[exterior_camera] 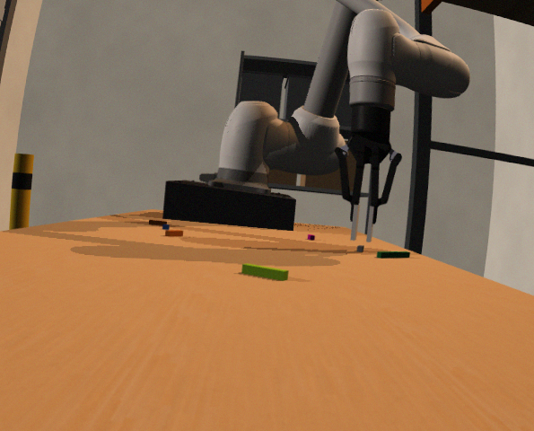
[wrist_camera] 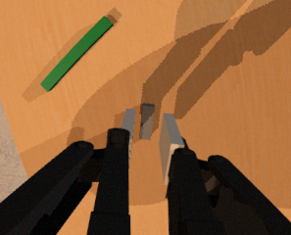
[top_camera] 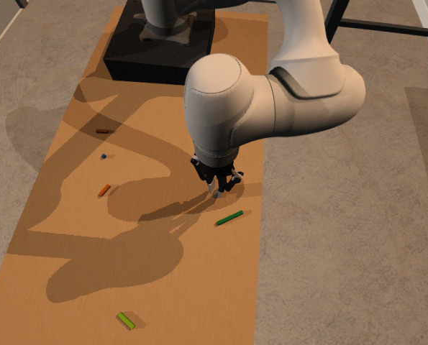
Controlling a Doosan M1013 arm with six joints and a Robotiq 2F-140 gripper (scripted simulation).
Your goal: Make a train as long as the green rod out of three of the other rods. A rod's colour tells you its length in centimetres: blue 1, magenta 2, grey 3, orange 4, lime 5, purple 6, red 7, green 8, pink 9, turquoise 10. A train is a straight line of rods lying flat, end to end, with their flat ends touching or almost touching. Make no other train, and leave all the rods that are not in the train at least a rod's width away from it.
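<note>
The grey rod is 50 mm below my hand. Also, from my hand: green rod (70 mm ahead, 50 mm to the left, 50 mm below); magenta rod (170 mm behind, 80 mm to the right, 50 mm below); blue rod (380 mm to the right, 70 mm behind, 50 mm below).
</note>
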